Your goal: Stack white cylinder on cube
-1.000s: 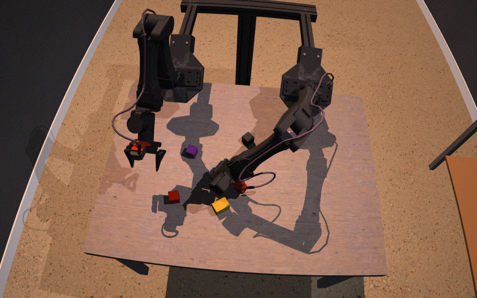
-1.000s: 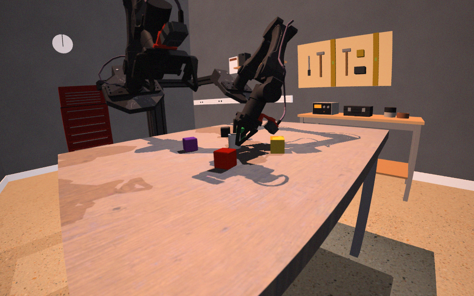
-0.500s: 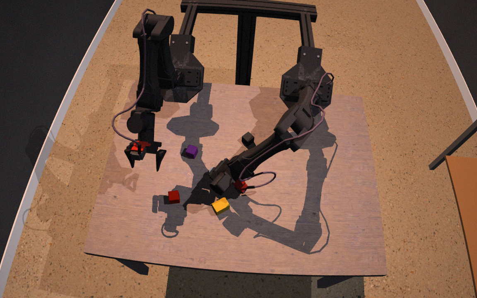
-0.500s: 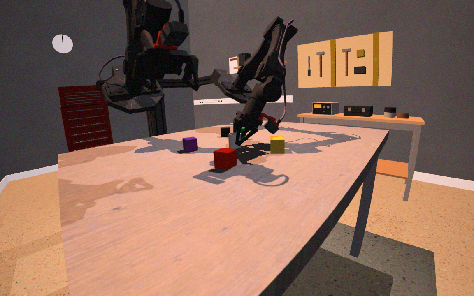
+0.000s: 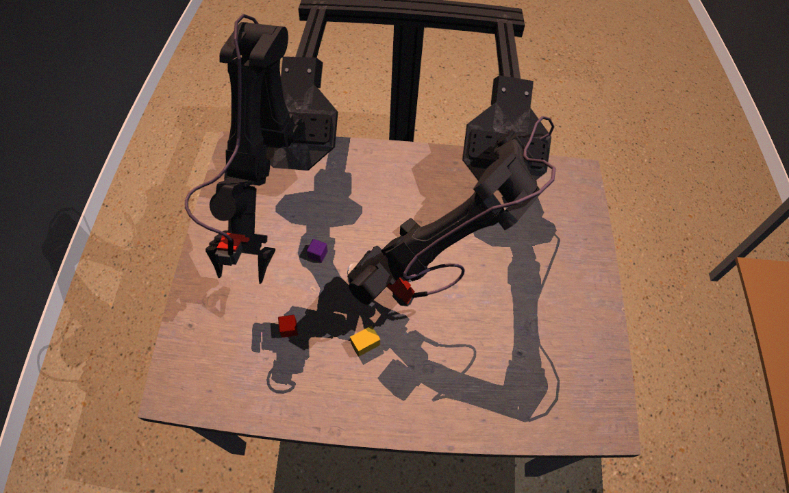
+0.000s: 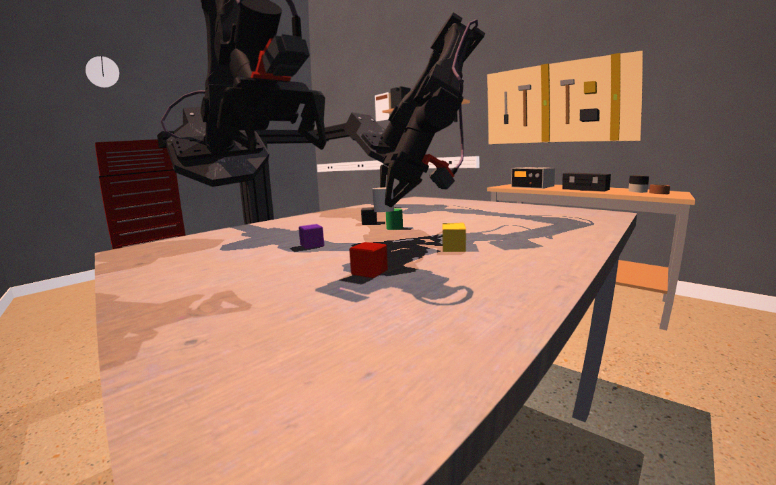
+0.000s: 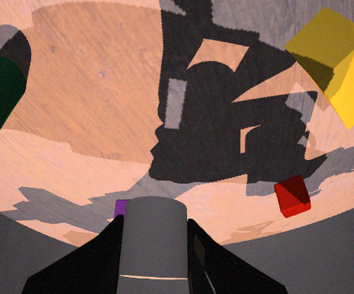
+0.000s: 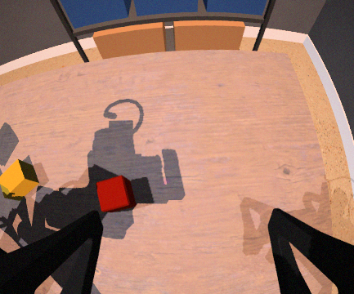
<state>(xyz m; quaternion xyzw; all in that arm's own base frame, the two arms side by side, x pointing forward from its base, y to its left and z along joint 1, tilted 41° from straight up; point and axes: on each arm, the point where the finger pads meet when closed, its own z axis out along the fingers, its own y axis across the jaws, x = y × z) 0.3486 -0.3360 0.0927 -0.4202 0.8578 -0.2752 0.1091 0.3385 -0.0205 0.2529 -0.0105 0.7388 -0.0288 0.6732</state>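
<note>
Right now the black cube is 19 cm behind my left hand, 11 cm to the left of it and 6 cm below it. Also, from my left hand: white cylinder (1 cm to the right); yellow cube (14 cm ahead, 6 cm below, 3 cm to the left); green cylinder (10 cm to the left, 8 cm behind, 6 cm below).
</note>
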